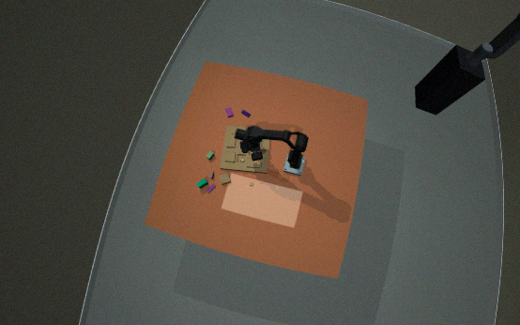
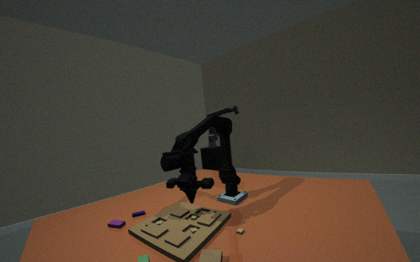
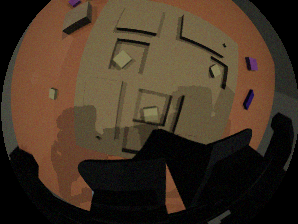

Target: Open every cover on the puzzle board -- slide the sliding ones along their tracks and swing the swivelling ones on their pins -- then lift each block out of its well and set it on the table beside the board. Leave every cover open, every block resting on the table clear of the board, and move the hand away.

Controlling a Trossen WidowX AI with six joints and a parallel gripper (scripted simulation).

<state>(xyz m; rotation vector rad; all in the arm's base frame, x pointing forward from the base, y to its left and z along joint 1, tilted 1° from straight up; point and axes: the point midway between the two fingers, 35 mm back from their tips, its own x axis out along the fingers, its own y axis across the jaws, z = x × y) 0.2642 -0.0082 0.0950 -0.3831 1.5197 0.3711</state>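
The tan puzzle board lies 70 mm ahead of my gripper tip and 60 mm below it. Also, from my gripper tip: dark purple block: 260 mm to the right, 130 mm ahead, 80 mm below.
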